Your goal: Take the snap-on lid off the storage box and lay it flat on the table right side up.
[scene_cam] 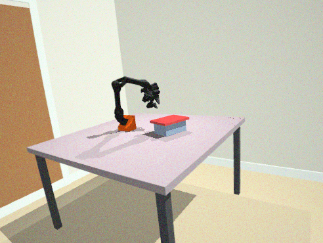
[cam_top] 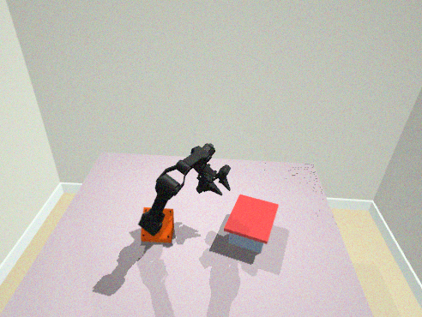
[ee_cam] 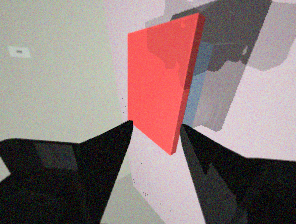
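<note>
Right now my gripper tip is 13 cm short of the red lid, 9 cm above it and 3 cm to the left of it. Also, from my gripper tip: storage box 14 cm below, 13 cm ahead, 3 cm to the right.
</note>
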